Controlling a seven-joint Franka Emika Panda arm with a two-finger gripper.
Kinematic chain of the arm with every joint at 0, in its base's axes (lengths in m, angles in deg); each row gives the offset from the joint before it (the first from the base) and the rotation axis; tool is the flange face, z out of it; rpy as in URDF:
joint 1: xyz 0 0 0.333 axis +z
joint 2: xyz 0 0 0 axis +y
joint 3: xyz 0 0 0.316 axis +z
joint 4: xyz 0.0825 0 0 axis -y
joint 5: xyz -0.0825 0 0.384 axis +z
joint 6: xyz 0 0 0 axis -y
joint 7: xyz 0.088 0 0 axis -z
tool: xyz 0 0 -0.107 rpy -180 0 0
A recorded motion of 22 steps. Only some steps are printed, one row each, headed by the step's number.
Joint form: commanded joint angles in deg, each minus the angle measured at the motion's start. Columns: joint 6, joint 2, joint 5, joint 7, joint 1, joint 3, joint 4.
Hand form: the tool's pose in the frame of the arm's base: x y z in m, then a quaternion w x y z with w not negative. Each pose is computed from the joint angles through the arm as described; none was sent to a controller.
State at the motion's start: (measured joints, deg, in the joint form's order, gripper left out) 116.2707 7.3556 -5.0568 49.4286 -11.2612 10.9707 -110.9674
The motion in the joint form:
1: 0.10 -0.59 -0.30 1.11 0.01 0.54 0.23
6: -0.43 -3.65 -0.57 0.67 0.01 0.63 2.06
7: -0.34 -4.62 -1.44 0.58 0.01 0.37 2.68
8: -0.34 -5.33 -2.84 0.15 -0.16 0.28 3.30
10: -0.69 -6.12 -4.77 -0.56 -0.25 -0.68 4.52
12: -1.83 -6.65 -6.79 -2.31 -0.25 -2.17 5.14
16: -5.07 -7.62 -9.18 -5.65 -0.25 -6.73 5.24
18: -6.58 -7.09 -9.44 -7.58 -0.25 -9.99 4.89
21: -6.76 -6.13 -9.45 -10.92 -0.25 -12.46 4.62
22: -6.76 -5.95 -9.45 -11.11 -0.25 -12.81 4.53
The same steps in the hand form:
1: 0.5836 -0.0056 0.4257 0.03067 0.91337 -0.40593 0.00519
6: 0.5828 -0.0042 0.4706 0.02232 0.91430 -0.40218 0.04247
7: 0.5824 -0.0072 0.4857 0.02452 0.91390 -0.40084 0.05927
8: 0.5821 -0.0109 0.4982 0.03169 0.91503 -0.39512 0.07479
10: 0.5819 -0.0231 0.5162 0.04328 0.91393 -0.39237 0.09437
12: 0.5790 -0.0403 0.5252 0.06268 0.91521 -0.38537 0.09978
16: 0.5652 -0.0889 0.5309 0.09632 0.91110 -0.39185 0.08405
18: 0.5575 -0.1218 0.5202 0.10767 0.90701 -0.40261 0.06028
21: 0.5538 -0.1461 0.5081 0.11332 0.91075 -0.39480 0.04284
22: 0.5532 -0.1495 0.5055 0.11404 0.91034 -0.39582 0.04003

